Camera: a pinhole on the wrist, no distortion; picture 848 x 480 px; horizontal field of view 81.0 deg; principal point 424.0 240.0 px. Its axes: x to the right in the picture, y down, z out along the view. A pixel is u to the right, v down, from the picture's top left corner.
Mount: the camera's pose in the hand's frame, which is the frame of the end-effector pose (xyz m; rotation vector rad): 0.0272 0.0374 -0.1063 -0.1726 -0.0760 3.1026
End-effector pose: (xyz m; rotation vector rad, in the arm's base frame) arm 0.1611 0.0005 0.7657 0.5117 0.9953 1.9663
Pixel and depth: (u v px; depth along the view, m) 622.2 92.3 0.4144
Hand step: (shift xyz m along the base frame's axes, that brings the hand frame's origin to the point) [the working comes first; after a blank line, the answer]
In the camera's frame: 0.1654 -0.1233 0.4144

0.2188 -0.0642 0.2963
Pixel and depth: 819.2 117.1 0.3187
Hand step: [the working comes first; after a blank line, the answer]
In the camera's frame: 0.2537 -0.0789 0.3187

0.2101 -0.1660 0.2042
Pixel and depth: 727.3 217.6 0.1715
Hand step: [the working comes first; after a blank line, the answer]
In the camera's frame: 0.1048 -0.0077 0.1715

0.0673 -0.0690 0.0659
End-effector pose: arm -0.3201 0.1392 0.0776 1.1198 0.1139 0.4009
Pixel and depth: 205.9 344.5 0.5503
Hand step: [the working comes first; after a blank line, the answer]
In the camera's frame: -0.2418 0.1158 0.5503

0.3481 -0.3597 0.1237
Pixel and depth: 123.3 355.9 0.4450
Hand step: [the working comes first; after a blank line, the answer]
In the camera's frame: -0.2695 0.1039 0.4450

0.3517 -0.2533 0.0980
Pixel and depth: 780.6 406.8 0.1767
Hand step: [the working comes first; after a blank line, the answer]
In the camera's frame: 0.1269 0.0594 0.1767

-0.0896 -0.0983 -0.0133
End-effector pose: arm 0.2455 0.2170 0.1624 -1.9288 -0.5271 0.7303
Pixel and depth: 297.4 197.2 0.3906
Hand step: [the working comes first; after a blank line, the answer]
In the camera's frame: -0.0996 -0.0337 0.3906

-0.1384 0.2195 -0.1691
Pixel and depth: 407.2 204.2 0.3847
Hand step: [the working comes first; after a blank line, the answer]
In the camera's frame: -0.0130 -0.0277 0.3847

-0.1898 0.1563 -0.1386
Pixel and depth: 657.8 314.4 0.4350
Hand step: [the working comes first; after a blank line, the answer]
In the camera's frame: 0.2049 0.0652 0.4350

-0.3723 0.0653 -0.0079
